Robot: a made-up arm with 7 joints. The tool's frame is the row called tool. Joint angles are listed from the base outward.
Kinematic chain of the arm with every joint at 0, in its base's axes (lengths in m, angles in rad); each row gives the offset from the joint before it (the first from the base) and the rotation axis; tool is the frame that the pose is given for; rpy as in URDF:
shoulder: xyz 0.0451 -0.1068 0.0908 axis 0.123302 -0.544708 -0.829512
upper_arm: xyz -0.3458 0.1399 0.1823 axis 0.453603 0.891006 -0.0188
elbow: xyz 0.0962 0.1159 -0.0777 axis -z
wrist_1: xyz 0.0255 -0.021 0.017 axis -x
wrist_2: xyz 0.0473 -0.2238 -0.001 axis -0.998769 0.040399 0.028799
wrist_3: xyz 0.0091 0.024 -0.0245 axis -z
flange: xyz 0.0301 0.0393 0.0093 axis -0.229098 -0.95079 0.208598
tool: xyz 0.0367 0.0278 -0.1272 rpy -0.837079 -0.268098 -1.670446
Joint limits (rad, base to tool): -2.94..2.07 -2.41..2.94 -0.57..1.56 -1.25..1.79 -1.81..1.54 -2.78..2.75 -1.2..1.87
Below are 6 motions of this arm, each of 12 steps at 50 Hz.
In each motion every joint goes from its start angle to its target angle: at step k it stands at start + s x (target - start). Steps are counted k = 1, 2, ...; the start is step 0. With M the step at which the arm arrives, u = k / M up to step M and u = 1 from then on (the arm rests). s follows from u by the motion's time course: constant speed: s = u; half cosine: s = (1 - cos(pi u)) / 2; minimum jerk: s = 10 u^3 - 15 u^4 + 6 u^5.
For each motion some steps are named. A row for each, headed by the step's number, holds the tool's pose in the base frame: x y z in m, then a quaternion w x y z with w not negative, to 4 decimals.
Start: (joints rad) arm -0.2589 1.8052 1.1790 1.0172 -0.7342 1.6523 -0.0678
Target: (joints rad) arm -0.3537 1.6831 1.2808 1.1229 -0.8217 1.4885 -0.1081
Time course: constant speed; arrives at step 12
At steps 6, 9, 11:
6: -0.3088 -0.1525 0.3293 0.6092 0.6290 0.1367 0.4632
9: -0.3021 -0.1545 0.3316 0.6074 0.6247 0.1346 0.4719
11: -0.2977 -0.1557 0.3330 0.6060 0.6220 0.1331 0.4776

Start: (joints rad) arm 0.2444 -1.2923 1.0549 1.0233 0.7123 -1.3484 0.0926
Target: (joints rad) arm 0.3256 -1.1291 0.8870 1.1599 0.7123 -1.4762 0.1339
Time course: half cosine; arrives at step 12
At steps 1, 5, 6, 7, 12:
1: -0.3994 0.0501 0.1297 0.0414 -0.6110 0.1345 -0.7790
5: -0.4095 0.0678 0.1451 0.0415 -0.6513 0.1508 -0.7425
6: -0.4124 0.0743 0.1511 0.0418 -0.6653 0.1571 -0.7287
7: -0.4150 0.0808 0.1571 0.0424 -0.6788 0.1634 -0.7147
12: -0.4202 0.0990 0.1751 0.0450 -0.7150 0.1822 -0.6734

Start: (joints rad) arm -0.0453 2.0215 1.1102 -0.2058 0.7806 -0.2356 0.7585
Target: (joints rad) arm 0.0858 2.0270 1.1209 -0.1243 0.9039 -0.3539 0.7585
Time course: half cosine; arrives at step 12
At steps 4, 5, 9, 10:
4: -0.5869 0.0370 0.3254 0.3384 -0.7989 0.4817 -0.1234
5: -0.5863 0.0430 0.3233 0.3476 -0.7932 0.4863 -0.1163
9: -0.5826 0.0665 0.3155 0.3837 -0.7694 0.5032 -0.0875
10: -0.5819 0.0702 0.3143 0.3895 -0.7653 0.5058 -0.0827

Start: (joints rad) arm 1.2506 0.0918 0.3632 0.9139 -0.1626 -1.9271 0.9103
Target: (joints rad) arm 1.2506 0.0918 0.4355 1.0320 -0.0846 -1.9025 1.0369
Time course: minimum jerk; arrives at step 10
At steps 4, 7, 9, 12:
4: -0.0179 0.2743 0.1378 0.7704 -0.1897 -0.1676 -0.5852
7: -0.0174 0.2798 0.1439 0.7650 -0.1916 -0.1427 -0.5981
9: -0.0172 0.2814 0.1457 0.7633 -0.1921 -0.1352 -0.6019
12: -0.0172 0.2815 0.1458 0.7632 -0.1921 -0.1348 -0.6021

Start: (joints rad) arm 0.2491 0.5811 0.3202 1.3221 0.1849 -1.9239 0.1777
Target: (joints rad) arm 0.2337 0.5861 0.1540 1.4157 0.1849 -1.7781 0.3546
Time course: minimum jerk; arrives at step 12
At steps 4, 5, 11, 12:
4: -0.2568 0.0021 0.2529 0.6307 -0.7260 0.1903 0.1973
5: -0.2516 0.0028 0.2495 0.6345 -0.7268 0.1780 0.1938
11: -0.2266 0.0080 0.2337 0.6539 -0.7260 0.1157 0.1786
12: -0.2264 0.0081 0.2336 0.6540 -0.7260 0.1152 0.1785

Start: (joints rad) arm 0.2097 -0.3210 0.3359 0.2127 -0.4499 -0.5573 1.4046
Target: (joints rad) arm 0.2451 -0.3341 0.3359 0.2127 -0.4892 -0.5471 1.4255
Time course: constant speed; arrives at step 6
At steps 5, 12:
5: -0.0771 0.0442 0.3508 0.5091 0.2587 -0.4828 -0.6639
12: -0.0781 0.0446 0.3523 0.5045 0.2628 -0.4848 -0.6644

